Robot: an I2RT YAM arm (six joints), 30 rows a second.
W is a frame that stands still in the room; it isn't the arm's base.
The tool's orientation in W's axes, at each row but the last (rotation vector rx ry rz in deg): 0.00 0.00 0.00; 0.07 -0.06 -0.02; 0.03 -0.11 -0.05; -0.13 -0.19 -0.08; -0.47 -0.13 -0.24; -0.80 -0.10 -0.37; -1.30 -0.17 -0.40; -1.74 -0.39 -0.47; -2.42 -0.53 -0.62; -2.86 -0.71 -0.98
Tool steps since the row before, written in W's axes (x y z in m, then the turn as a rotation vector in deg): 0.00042 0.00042 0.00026 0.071 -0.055 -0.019; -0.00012 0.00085 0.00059 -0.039 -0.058 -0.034; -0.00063 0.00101 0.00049 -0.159 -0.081 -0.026; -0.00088 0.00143 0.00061 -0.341 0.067 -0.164; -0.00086 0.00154 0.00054 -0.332 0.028 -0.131; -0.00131 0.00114 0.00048 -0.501 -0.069 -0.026; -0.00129 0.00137 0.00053 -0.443 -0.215 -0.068; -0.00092 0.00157 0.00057 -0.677 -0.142 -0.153; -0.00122 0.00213 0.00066 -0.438 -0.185 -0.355; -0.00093 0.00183 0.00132 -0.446 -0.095 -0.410
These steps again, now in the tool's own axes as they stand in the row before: 0.00042 0.00042 0.00026 0.071 -0.055 -0.019; -0.00012 0.00085 0.00059 -0.039 -0.058 -0.034; -0.00063 0.00101 0.00049 -0.159 -0.081 -0.026; -0.00088 0.00143 0.00062 -0.342 0.067 -0.163; -0.00087 0.00153 0.00055 -0.332 0.028 -0.130; -0.00132 0.00112 0.00050 -0.501 -0.072 -0.026; -0.00130 0.00135 0.00056 -0.442 -0.217 -0.072; -0.00093 0.00154 0.00062 -0.677 -0.143 -0.153; -0.00124 0.00209 0.00076 -0.439 -0.175 -0.359; -0.00094 0.00175 0.00142 -0.450 -0.082 -0.409
